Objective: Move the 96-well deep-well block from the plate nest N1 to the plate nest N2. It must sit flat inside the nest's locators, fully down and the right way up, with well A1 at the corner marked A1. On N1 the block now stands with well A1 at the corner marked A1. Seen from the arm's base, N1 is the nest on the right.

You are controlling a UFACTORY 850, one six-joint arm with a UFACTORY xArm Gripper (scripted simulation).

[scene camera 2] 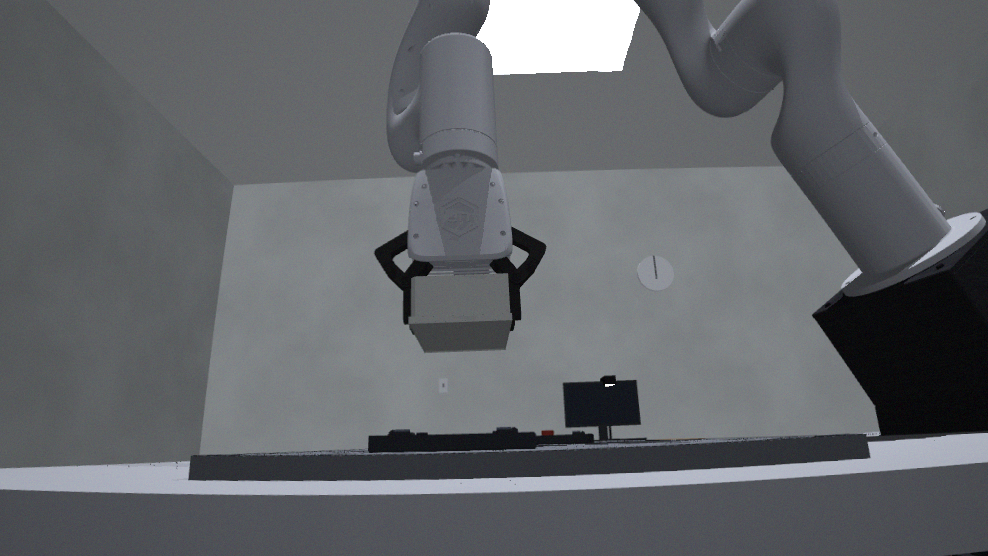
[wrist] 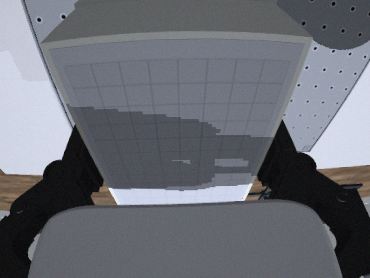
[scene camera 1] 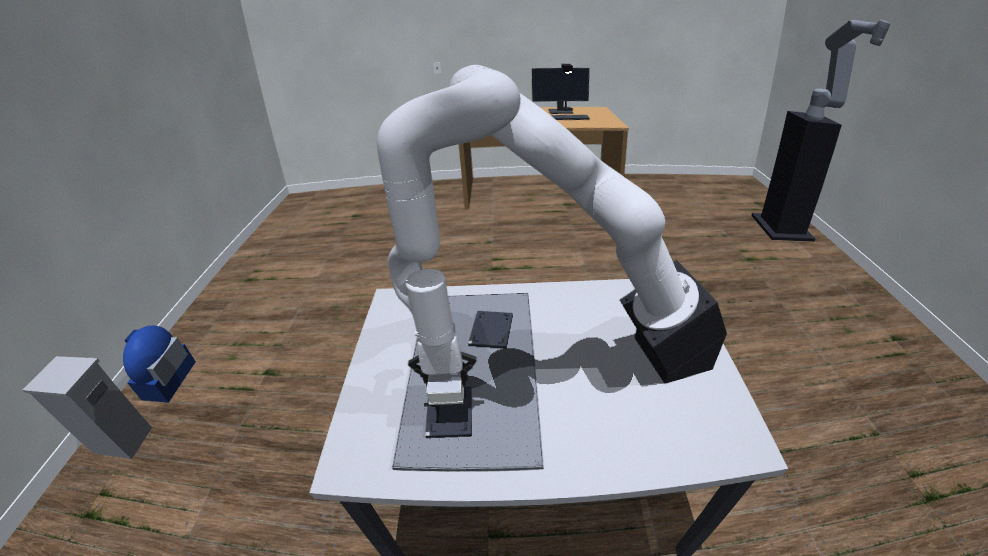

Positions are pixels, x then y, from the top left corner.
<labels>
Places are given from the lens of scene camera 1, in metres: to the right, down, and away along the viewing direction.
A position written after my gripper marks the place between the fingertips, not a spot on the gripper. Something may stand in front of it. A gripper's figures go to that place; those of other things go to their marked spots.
my gripper (scene camera 1: 446,383): -0.12, 0.27, 1.06
grey 96-well deep-well block (scene camera 1: 442,388): -0.12, 0.27, 1.00
dark plate nest N2 (scene camera 1: 448,420): -0.12, 0.38, 1.08
</labels>
